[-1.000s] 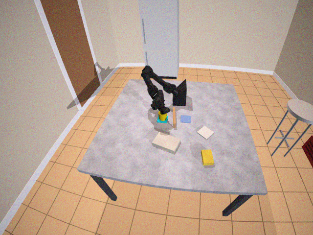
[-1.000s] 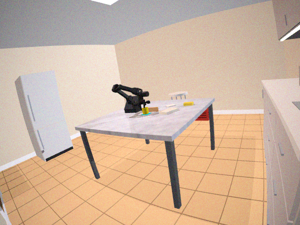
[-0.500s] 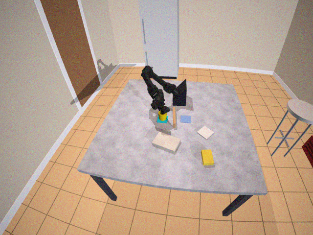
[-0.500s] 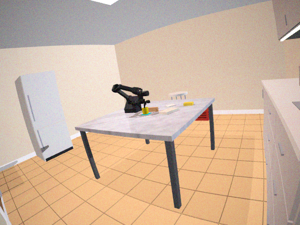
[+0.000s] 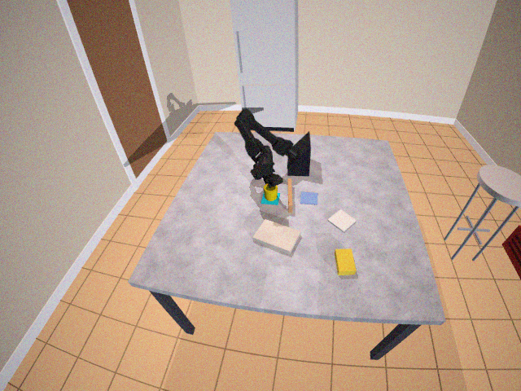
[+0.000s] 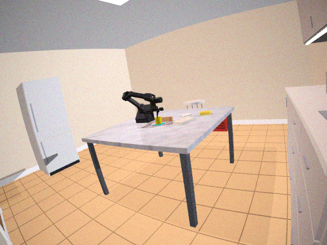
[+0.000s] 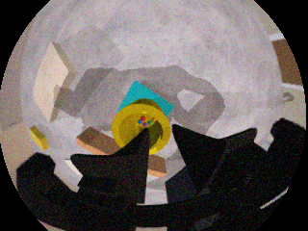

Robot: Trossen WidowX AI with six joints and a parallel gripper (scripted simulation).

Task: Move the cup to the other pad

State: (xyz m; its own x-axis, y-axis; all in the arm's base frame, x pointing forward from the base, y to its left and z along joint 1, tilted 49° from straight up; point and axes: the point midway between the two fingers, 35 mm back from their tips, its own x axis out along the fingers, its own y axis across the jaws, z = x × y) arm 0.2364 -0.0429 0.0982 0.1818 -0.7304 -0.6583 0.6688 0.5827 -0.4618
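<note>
Now: gripper tip 10 mm short of the yellow cup, 10 mm to the right of it and 30 mm above it. From my gripper tip the other things lie so: wooden bar (110 mm to the left, 50 mm below); beige slab (270 mm ahead, 110 mm to the left, 50 mm below); cyan pad (20 mm ahead, 20 mm to the left, 70 mm below).
</note>
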